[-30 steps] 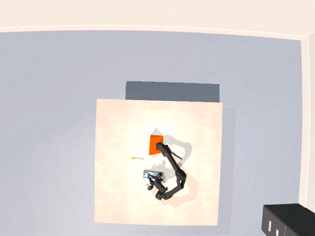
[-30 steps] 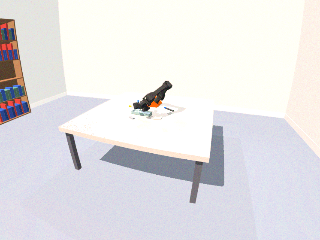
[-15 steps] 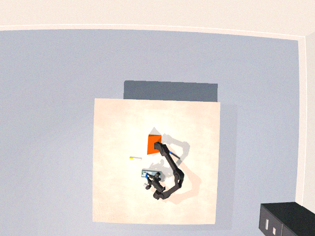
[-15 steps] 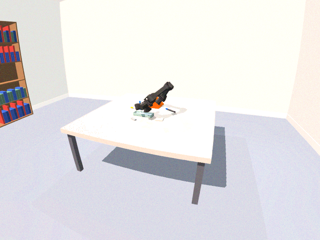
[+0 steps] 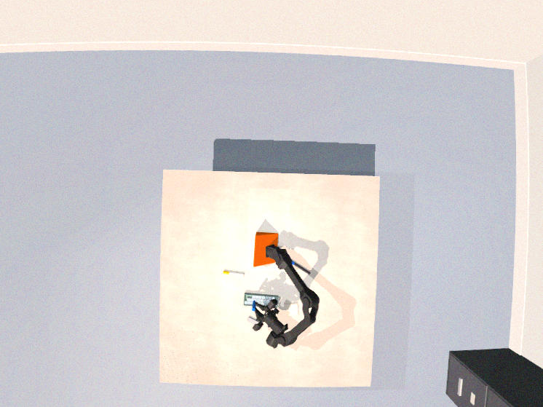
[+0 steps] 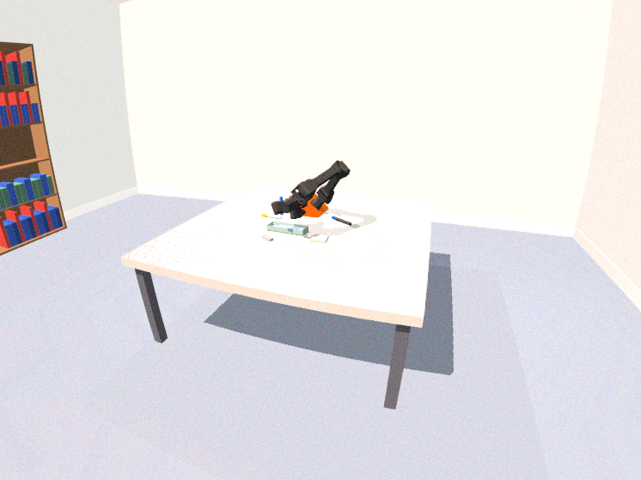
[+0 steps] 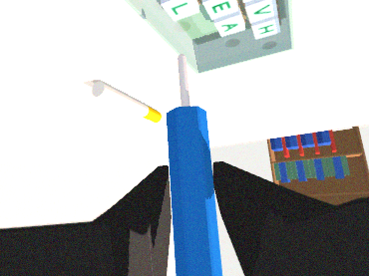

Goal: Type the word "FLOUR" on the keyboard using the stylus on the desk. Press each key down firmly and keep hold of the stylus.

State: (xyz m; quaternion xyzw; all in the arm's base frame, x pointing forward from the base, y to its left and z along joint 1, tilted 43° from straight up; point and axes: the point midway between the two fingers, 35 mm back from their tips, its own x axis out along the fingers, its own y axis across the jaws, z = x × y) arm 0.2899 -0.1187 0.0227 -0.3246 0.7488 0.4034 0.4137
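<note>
Right now the grey piece is 15 cm ahead of my gripper tip, 10 cm below it and 2 cm to the right of it. Also, from my gripper tip: dark pen 25 cm to the left, 18 cm behind, 9 cm below; blue stylus 1 cm below; yellow-tipped white pen 15 cm behind, 14 cm to the right, 9 cm below.
</note>
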